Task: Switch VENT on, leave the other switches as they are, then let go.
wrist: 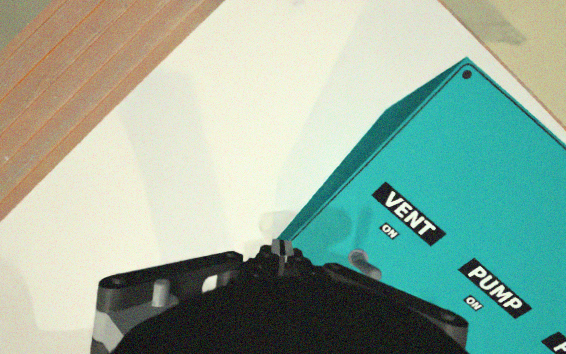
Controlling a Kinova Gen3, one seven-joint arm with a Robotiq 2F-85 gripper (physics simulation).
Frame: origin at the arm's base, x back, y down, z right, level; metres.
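Where they show: gripper, fingertip midpoint: point(279, 253).
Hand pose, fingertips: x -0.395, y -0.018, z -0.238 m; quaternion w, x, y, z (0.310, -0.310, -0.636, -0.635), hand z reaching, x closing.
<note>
Things, the pixels of their top centre, and the offset from my fingertips. "pt": a spot on its surface instead. Level surfaces: height alone.
- teal switch box, surface spot: point(480, 175) pt dy +0.046, dx -0.173, dz +0.093 m
- mark, surface spot: point(389, 231) pt dy +0.078, dx -0.081, dz +0.084 m
- VENT switch, top centre: point(375, 277) dy +0.044, dx -0.036, dz +0.087 m
- PUMP label, top centre: point(498, 290) dy +0.066, dx -0.115, dz +0.201 m
- pale surface, surface height: dy +0.179 m
The teal switch box point(480, 175) fills the right side of the wrist view. Its VENT label point(409, 214) has a small ON mark point(389, 231) below it. The VENT switch point(366, 264) is a grey toggle below that mark, and its lever slants to the lower right in the picture. I cannot tell for sure which way it is thrown. Its OFF mark is hidden behind my gripper. My gripper point(279, 253) is shut and empty. Its fingertips show to the left of the VENT switch, apart from it, over the box's left edge in the picture.
The PUMP label point(495, 288) and its ON mark point(472, 303) are right of VENT; the PUMP toggle is hidden. Part of another label point(556, 344) shows at the lower right. A pale surface point(240, 90) lies beside the box, with brown wooden boards point(75, 75) at the upper left.
</note>
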